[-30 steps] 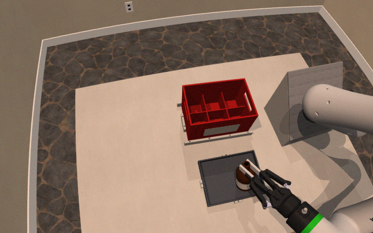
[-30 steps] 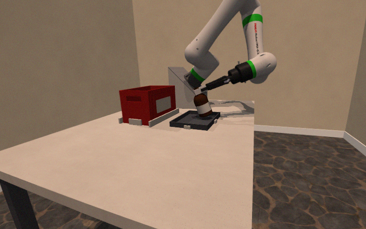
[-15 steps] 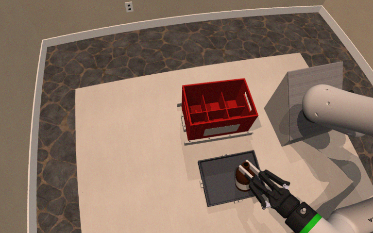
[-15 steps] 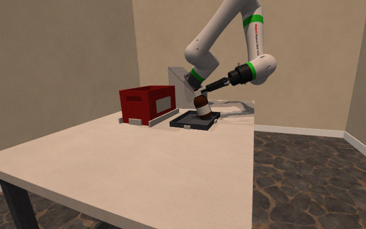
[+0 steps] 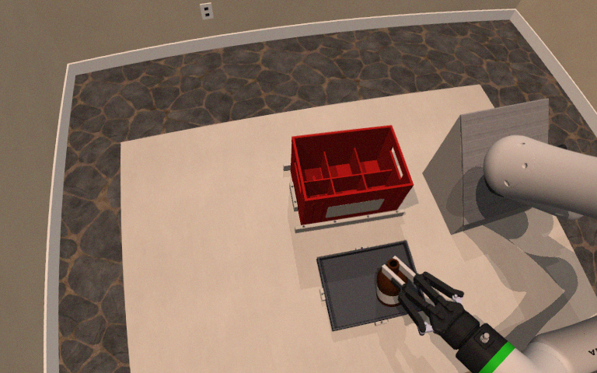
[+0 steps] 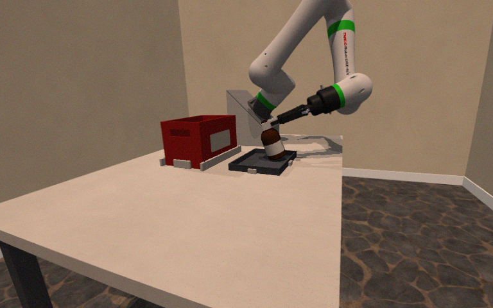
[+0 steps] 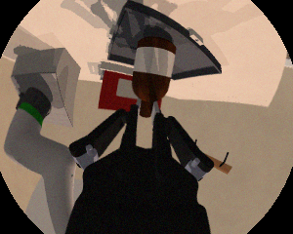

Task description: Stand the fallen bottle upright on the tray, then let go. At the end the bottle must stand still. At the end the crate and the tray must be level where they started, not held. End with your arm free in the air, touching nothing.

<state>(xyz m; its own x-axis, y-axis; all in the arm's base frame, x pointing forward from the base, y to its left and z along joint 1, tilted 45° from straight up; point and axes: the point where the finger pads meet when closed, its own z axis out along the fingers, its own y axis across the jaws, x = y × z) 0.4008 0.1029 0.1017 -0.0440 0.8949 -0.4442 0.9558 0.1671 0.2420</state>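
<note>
Now: hand 6 cm above the brown bottle. From my hand the other things lie so: red crate 29 cm to the right, 7 cm below; then dark grey tray 14 cm below, 3 cm ahead, 2 cm to the right.
</note>
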